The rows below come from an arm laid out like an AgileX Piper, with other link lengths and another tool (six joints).
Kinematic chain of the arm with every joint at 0, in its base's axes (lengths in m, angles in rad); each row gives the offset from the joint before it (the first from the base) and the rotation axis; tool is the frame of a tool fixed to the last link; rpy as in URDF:
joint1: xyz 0 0 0.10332 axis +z
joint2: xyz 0 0 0 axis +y
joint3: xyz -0.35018 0 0.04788 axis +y
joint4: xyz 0.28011 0 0.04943 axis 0.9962 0 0.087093
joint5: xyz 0 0 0 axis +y
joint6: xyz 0.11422 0 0.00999 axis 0.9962 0 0.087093
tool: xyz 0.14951 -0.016 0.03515 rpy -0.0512 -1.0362 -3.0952
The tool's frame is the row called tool.
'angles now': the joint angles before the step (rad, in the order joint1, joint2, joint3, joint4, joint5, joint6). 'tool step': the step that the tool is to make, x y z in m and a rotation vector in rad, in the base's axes. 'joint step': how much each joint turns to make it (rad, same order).
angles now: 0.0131, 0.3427, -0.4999, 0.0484, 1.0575, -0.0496
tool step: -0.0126, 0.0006, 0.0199, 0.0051, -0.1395, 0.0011
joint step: 0.0001, -0.1425, 0.0027, 0.0034, 0.0003, 0.0000
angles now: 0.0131, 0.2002, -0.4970, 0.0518, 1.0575, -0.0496
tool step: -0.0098, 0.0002, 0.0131, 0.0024, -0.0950, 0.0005
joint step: -0.0005, -0.0949, 0.0000, 0.0017, -0.0001, -0.0005
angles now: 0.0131, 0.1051, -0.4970, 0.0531, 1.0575, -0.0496
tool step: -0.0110, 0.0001, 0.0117, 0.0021, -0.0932, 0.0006
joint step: 0.0000, -0.0942, 0.0002, 0.0011, 0.0008, 0.0000
